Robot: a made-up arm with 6 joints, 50 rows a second.
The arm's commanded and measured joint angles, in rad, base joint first. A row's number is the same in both.
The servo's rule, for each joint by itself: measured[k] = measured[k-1] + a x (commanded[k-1-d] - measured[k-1]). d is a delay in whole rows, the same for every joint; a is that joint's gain. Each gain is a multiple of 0.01, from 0.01 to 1. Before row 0 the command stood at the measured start. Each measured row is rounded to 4 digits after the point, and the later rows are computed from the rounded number. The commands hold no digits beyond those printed.
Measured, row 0: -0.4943, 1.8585, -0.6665, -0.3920, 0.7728, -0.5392
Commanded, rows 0 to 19: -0.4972, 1.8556, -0.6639, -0.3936, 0.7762, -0.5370; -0.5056, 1.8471, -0.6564, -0.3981, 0.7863, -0.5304; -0.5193, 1.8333, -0.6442, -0.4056, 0.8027, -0.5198; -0.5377, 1.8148, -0.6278, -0.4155, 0.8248, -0.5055; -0.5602, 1.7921, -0.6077, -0.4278, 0.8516, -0.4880; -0.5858, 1.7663, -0.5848, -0.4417, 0.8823, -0.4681; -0.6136, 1.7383, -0.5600, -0.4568, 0.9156, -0.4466; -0.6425, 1.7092, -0.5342, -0.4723, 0.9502, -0.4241; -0.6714, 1.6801, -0.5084, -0.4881, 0.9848, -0.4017; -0.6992, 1.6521, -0.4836, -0.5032, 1.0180, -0.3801; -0.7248, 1.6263, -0.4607, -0.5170, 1.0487, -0.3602; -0.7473, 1.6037, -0.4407, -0.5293, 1.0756, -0.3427; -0.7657, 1.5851, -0.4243, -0.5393, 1.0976, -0.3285; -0.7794, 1.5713, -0.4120, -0.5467, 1.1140, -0.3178; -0.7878, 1.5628, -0.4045, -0.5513, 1.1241, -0.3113; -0.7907, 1.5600, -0.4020, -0.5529, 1.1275, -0.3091; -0.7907, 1.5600, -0.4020, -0.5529, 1.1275, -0.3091; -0.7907, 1.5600, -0.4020, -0.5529, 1.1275, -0.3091; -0.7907, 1.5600, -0.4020, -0.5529, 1.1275, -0.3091; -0.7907, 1.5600, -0.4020, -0.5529, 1.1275, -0.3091
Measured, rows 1 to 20: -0.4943, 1.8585, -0.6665, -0.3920, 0.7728, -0.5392; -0.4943, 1.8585, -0.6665, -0.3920, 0.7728, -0.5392; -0.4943, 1.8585, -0.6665, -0.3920, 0.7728, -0.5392; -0.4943, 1.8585, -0.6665, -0.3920, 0.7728, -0.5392; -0.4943, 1.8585, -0.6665, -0.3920, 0.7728, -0.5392; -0.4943, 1.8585, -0.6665, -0.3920, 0.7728, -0.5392; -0.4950, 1.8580, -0.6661, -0.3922, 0.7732, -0.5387; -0.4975, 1.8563, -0.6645, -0.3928, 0.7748, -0.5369; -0.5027, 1.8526, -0.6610, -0.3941, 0.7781, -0.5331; -0.5111, 1.8466, -0.6554, -0.3962, 0.7837, -0.5270; -0.5229, 1.8379, -0.6473, -0.3994, 0.7918, -0.5184; -0.5380, 1.8264, -0.6367, -0.4036, 0.8027, -0.5073; -0.5561, 1.8123, -0.6237, -0.4089, 0.8162, -0.4939; -0.5768, 1.7958, -0.6085, -0.4152, 0.8323, -0.4785; -0.5995, 1.7773, -0.5915, -0.4225, 0.8506, -0.4616; -0.6234, 1.7573, -0.5732, -0.4306, 0.8707, -0.4437; -0.6477, 1.7363, -0.5541, -0.4392, 0.8921, -0.4253; -0.6716, 1.7151, -0.5348, -0.4482, 0.9141, -0.4071; -0.6942, 1.6943, -0.5160, -0.4573, 0.9361, -0.3898; -0.7146, 1.6746, -0.4983, -0.4662, 0.9574, -0.3740
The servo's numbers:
d 6
a 0.24 0.16 0.17 0.10 0.12 0.22

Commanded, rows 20 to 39: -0.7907, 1.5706, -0.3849, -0.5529, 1.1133, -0.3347; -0.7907, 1.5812, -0.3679, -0.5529, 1.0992, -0.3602; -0.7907, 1.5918, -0.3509, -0.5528, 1.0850, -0.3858; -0.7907, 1.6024, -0.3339, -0.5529, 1.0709, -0.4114; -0.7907, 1.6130, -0.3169, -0.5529, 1.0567, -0.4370; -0.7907, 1.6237, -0.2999, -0.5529, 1.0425, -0.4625; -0.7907, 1.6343, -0.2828, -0.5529, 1.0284, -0.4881; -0.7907, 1.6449, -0.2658, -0.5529, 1.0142, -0.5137; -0.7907, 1.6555, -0.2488, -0.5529, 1.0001, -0.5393; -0.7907, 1.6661, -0.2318, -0.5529, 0.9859, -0.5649; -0.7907, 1.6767, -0.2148, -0.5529, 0.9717, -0.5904; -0.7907, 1.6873, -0.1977, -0.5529, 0.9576, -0.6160; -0.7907, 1.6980, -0.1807, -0.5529, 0.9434, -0.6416; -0.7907, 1.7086, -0.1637, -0.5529, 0.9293, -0.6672; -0.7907, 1.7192, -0.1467, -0.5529, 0.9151, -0.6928; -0.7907, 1.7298, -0.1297, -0.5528, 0.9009, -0.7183; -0.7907, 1.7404, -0.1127, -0.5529, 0.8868, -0.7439; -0.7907, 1.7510, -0.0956, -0.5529, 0.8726, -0.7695; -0.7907, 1.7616, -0.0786, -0.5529, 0.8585, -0.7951; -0.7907, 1.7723, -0.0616, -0.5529, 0.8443, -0.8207
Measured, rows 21 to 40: -0.7322, 1.6567, -0.4824, -0.4747, 0.9774, -0.3602; -0.7462, 1.6412, -0.4687, -0.4825, 0.9954, -0.3490; -0.7569, 1.6282, -0.4574, -0.4895, 1.0113, -0.3402; -0.7650, 1.6173, -0.4480, -0.4958, 1.0252, -0.3334; -0.7712, 1.6081, -0.4402, -0.5015, 1.0375, -0.3281; -0.7759, 1.6004, -0.4337, -0.5066, 1.0483, -0.3239; -0.7795, 1.5956, -0.4254, -0.5112, 1.0561, -0.3263; -0.7822, 1.5933, -0.4156, -0.5154, 1.0613, -0.3338; -0.7842, 1.5931, -0.4046, -0.5191, 1.0641, -0.3452; -0.7858, 1.5946, -0.3926, -0.5225, 1.0649, -0.3598; -0.7870, 1.5975, -0.3797, -0.5255, 1.0639, -0.3768; -0.7879, 1.6017, -0.3661, -0.5282, 1.0613, -0.3957; -0.7886, 1.6069, -0.3519, -0.5307, 1.0574, -0.4160; -0.7891, 1.6130, -0.3373, -0.5329, 1.0522, -0.4375; -0.7895, 1.6198, -0.3223, -0.5349, 1.0459, -0.4599; -0.7898, 1.6272, -0.3069, -0.5367, 1.0387, -0.4830; -0.7900, 1.6351, -0.2912, -0.5383, 1.0307, -0.5066; -0.7902, 1.6435, -0.2753, -0.5398, 1.0219, -0.5307; -0.7903, 1.6522, -0.2592, -0.5411, 1.0125, -0.5551; -0.7904, 1.6612, -0.2430, -0.5423, 1.0025, -0.5798
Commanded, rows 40 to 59: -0.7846, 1.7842, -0.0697, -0.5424, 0.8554, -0.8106; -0.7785, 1.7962, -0.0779, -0.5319, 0.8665, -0.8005; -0.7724, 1.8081, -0.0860, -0.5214, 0.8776, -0.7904; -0.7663, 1.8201, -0.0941, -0.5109, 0.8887, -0.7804; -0.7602, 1.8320, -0.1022, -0.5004, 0.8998, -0.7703; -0.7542, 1.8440, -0.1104, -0.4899, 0.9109, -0.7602; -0.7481, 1.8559, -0.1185, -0.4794, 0.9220, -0.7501; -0.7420, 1.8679, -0.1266, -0.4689, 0.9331, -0.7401; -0.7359, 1.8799, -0.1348, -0.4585, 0.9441, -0.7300; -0.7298, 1.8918, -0.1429, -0.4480, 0.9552, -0.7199; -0.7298, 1.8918, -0.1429, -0.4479, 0.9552, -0.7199; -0.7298, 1.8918, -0.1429, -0.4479, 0.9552, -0.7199; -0.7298, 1.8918, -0.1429, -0.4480, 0.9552, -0.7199; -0.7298, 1.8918, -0.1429, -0.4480, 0.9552, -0.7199; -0.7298, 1.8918, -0.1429, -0.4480, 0.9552, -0.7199; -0.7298, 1.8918, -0.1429, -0.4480, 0.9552, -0.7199; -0.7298, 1.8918, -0.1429, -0.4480, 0.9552, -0.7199; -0.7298, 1.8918, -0.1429, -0.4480, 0.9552, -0.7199; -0.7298, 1.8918, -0.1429, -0.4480, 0.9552, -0.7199; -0.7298, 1.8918, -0.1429, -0.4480, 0.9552, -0.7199
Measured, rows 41 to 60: -0.7905, 1.6705, -0.2266, -0.5434, 0.9920, -0.6047; -0.7905, 1.6800, -0.2101, -0.5443, 0.9811, -0.6297; -0.7905, 1.6897, -0.1935, -0.5452, 0.9698, -0.6548; -0.7905, 1.6995, -0.1769, -0.5460, 0.9581, -0.6800; -0.7905, 1.7094, -0.1602, -0.5467, 0.9461, -0.7053; -0.7905, 1.7195, -0.1434, -0.5473, 0.9339, -0.7307; -0.7891, 1.7299, -0.1309, -0.5468, 0.9245, -0.7483; -0.7866, 1.7405, -0.1219, -0.5453, 0.9175, -0.7598; -0.7832, 1.7513, -0.1158, -0.5429, 0.9127, -0.7665; -0.7791, 1.7623, -0.1121, -0.5397, 0.9098, -0.7696; -0.7746, 1.7735, -0.1104, -0.5358, 0.9086, -0.7698; -0.7697, 1.7848, -0.1104, -0.5312, 0.9089, -0.7677; -0.7645, 1.7962, -0.1118, -0.5260, 0.9105, -0.7638; -0.7591, 1.8077, -0.1143, -0.5203, 0.9132, -0.7586; -0.7535, 1.8193, -0.1178, -0.5141, 0.9169, -0.7523; -0.7478, 1.8309, -0.1221, -0.5075, 0.9215, -0.7452; -0.7435, 1.8406, -0.1256, -0.5015, 0.9255, -0.7396; -0.7402, 1.8488, -0.1285, -0.4961, 0.9291, -0.7353; -0.7377, 1.8557, -0.1309, -0.4913, 0.9322, -0.7319; -0.7358, 1.8615, -0.1329, -0.4870, 0.9350, -0.7293
